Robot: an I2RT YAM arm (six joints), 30 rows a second.
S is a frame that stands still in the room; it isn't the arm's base.
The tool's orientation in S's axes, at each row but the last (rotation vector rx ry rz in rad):
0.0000 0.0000 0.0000
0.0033 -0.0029 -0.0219
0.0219 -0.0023 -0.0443
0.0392 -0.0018 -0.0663
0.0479 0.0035 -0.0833
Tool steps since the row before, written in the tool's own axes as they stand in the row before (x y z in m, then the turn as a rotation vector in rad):
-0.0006 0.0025 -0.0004 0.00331 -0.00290 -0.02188
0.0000 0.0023 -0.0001 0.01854 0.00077 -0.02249
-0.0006 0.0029 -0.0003 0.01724 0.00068 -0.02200
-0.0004 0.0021 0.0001 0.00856 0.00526 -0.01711
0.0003 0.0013 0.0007 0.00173 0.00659 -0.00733
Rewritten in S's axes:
-0.0006 0.0025 -0.0004 0.00331 -0.00290 -0.02188
0.0001 0.0023 -0.0001 0.01862 0.00044 -0.02243
-0.0005 0.0029 -0.0002 0.01731 0.00040 -0.02195
-0.0003 0.0021 0.0002 0.00894 0.00535 -0.01689
0.0004 0.0012 0.0008 0.00226 0.00677 -0.00702

